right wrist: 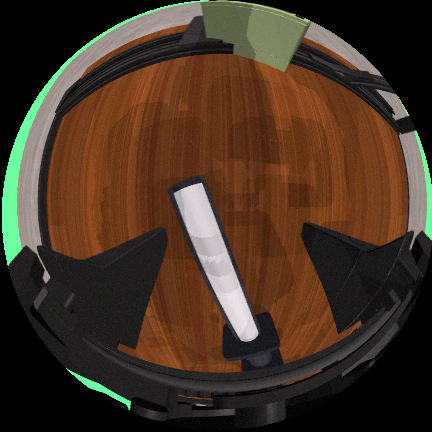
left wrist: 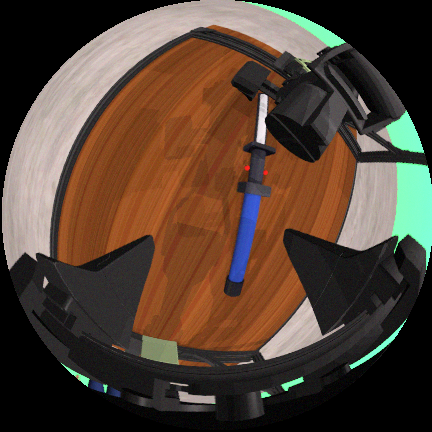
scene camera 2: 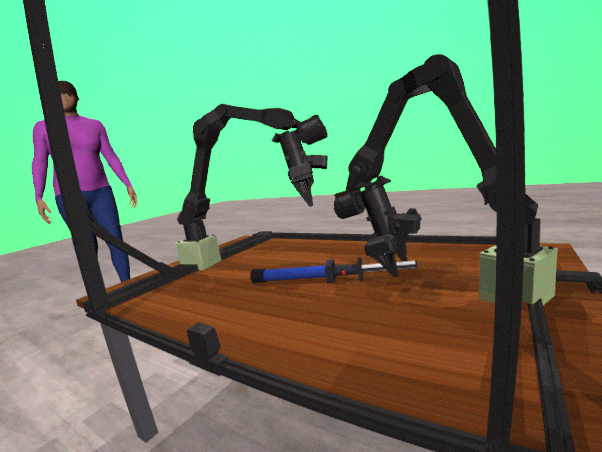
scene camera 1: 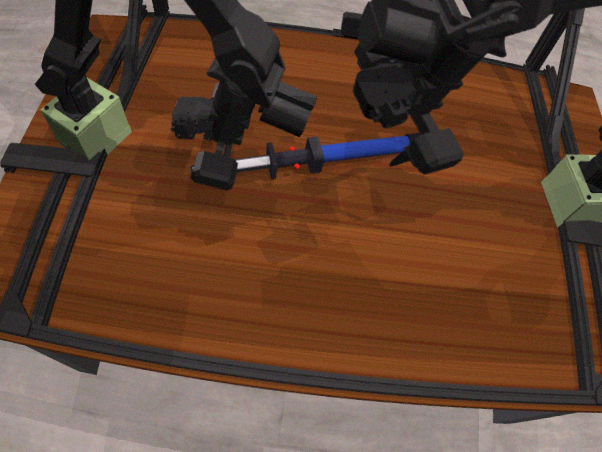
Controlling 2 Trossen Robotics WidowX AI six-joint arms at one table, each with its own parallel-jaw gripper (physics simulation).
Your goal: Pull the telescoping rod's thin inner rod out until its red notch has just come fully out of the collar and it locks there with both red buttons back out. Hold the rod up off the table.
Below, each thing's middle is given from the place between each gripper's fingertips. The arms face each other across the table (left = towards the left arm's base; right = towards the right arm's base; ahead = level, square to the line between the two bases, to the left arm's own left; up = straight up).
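My left hand: 16 cm above the telescoping rod (scene camera 1: 314,154), 8 cm to the left of it, 7 cm past it. Thin white inner rod (right wrist: 192,202), from my left hand: 16 cm below, 8 cm to the right, 7 cm behind.
My right gripper: 40 mm past the thin white inner rod, 160 mm to the right of it. Telescoping rod, from my right hand: 50 mm behind, 170 mm to the left.
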